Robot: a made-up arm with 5 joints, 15 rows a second.
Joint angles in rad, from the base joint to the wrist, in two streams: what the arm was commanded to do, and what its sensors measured. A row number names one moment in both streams.
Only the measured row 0 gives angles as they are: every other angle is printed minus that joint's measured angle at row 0.
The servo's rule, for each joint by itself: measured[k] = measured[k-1] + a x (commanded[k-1-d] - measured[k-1]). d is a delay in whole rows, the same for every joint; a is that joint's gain. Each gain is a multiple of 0.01, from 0.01 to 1. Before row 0 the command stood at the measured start. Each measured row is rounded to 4 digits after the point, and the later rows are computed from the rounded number. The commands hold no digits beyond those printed.
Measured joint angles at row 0: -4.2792, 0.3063, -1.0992, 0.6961, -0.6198
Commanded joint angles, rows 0 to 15: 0.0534, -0.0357, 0.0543, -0.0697, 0.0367; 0.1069, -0.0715, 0.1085, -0.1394, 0.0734; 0.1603, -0.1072, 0.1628, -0.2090, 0.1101; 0.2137, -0.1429, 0.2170, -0.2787, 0.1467; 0.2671, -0.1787, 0.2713, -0.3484, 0.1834; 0.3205, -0.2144, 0.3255, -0.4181, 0.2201; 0.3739, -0.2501, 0.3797, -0.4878, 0.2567; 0.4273, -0.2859, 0.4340, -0.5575, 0.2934; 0.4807, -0.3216, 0.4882, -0.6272, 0.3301; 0.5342, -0.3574, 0.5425, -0.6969, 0.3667; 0.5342, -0.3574, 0.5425, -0.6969, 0.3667; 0.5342, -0.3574, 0.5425, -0.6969, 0.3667; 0.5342, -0.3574, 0.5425, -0.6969, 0.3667; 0.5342, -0.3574, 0.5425, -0.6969, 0.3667; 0.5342, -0.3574, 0.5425, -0.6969, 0.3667; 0.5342, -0.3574, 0.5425, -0.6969, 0.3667
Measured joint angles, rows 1 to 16: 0.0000, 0.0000, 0.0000, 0.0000, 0.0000; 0.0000, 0.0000, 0.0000, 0.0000, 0.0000; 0.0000, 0.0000, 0.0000, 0.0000, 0.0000; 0.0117, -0.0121, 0.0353, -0.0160, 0.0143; 0.0326, -0.0323, 0.0829, -0.0444, 0.0373; 0.0607, -0.0578, 0.1348, -0.0823, 0.0657; 0.0944, -0.0867, 0.1882, -0.1275, 0.0973; 0.1324, -0.1180, 0.2422, -0.1783, 0.1309; 0.1738, -0.1508, 0.2963, -0.2335, 0.1657; 0.2178, -0.1846, 0.3505, -0.2920, 0.2012; 0.2639, -0.2190, 0.4048, -0.3531, 0.2372; 0.3116, -0.2539, 0.4590, -0.4161, 0.2734; 0.3606, -0.2891, 0.5133, -0.4807, 0.3098; 0.3988, -0.3123, 0.5323, -0.5304, 0.3320; 0.4286, -0.3276, 0.5389, -0.5687, 0.3455; 0.4518, -0.3377, 0.5412, -0.5982, 0.3538
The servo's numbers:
d 3
a 0.22 0.34 0.65 0.23 0.39

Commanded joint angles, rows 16 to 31: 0.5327, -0.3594, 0.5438, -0.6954, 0.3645; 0.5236, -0.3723, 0.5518, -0.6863, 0.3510; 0.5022, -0.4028, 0.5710, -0.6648, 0.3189; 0.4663, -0.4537, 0.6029, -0.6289, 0.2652; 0.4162, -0.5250, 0.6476, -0.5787, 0.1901; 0.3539, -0.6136, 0.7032, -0.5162, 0.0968; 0.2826, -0.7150, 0.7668, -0.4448, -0.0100; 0.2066, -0.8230, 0.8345, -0.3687, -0.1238; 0.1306, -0.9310, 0.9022, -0.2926, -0.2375; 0.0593, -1.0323, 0.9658, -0.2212, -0.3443; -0.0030, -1.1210, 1.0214, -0.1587, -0.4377; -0.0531, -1.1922, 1.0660, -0.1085, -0.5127; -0.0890, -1.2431, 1.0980, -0.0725, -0.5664; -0.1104, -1.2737, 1.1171, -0.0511, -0.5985; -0.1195, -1.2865, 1.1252, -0.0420, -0.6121; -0.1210, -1.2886, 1.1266, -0.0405, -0.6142
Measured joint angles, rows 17 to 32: 0.4699, -0.3444, 0.5420, -0.6209, 0.3588; 0.4840, -0.3488, 0.5423, -0.6384, 0.3619; 0.4950, -0.3517, 0.5424, -0.6519, 0.3638; 0.5033, -0.3543, 0.5433, -0.6619, 0.3641; 0.5078, -0.3604, 0.5488, -0.6675, 0.3590; 0.5066, -0.3748, 0.5632, -0.6669, 0.3434; 0.4977, -0.4016, 0.5890, -0.6582, 0.3129; 0.4798, -0.4436, 0.6271, -0.6399, 0.2650; 0.4521, -0.5014, 0.6766, -0.6114, 0.1994; 0.4148, -0.5740, 0.7352, -0.5731, 0.1177; 0.3690, -0.6587, 0.7997, -0.5261, 0.0235; 0.3166, -0.7513, 0.8663, -0.4724, -0.0783; 0.2600, -0.8468, 0.9310, -0.4146, -0.1820; 0.2021, -0.9400, 0.9898, -0.3557, -0.2817; 0.1460, -1.0257, 1.0393, -0.2988, -0.3718; 0.0943, -1.0996, 1.0775, -0.2468, -0.4477
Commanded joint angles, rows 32 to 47: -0.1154, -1.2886, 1.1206, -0.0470, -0.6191; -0.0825, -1.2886, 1.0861, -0.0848, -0.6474; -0.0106, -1.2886, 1.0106, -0.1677, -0.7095; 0.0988, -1.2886, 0.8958, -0.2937, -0.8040; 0.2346, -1.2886, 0.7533, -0.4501, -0.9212; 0.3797, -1.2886, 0.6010, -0.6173, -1.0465; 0.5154, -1.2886, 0.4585, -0.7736, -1.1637; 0.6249, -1.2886, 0.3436, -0.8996, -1.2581; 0.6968, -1.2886, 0.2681, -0.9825, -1.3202; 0.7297, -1.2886, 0.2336, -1.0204, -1.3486; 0.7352, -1.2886, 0.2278, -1.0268, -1.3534; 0.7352, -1.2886, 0.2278, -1.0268, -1.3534; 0.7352, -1.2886, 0.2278, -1.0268, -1.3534; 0.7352, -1.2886, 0.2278, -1.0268, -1.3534; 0.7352, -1.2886, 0.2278, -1.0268, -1.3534; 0.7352, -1.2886, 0.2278, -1.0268, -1.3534
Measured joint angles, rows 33 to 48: 0.0493, -1.1588, 1.1032, -0.2018, -0.5065; 0.0122, -1.2022, 1.1175, -0.1650, -0.5477; -0.0171, -1.2316, 1.1234, -0.1364, -0.5736; -0.0387, -1.2510, 1.1216, -0.1158, -0.5913; -0.0483, -1.2638, 1.0985, -0.1087, -0.6132; -0.0400, -1.2722, 1.0414, -0.1223, -0.6508; -0.0095, -1.2778, 0.9468, -0.1617, -0.7105; 0.0442, -1.2815, 0.8210, -0.2280, -0.7927; 0.1180, -1.2839, 0.6780, -0.3175, -0.8917; 0.2054, -1.2855, 0.5353, -0.4224, -0.9978; 0.2977, -1.2866, 0.4107, -0.5322, -1.0993; 0.3855, -1.2873, 0.3180, -0.6358, -1.1855; 0.4612, -1.2877, 0.2631, -0.7243, -1.2491; 0.5215, -1.2880, 0.2402, -0.7939, -1.2898; 0.5685, -1.2882, 0.2321, -0.8475, -1.3146; 0.6052, -1.2883, 0.2293, -0.8887, -1.3297
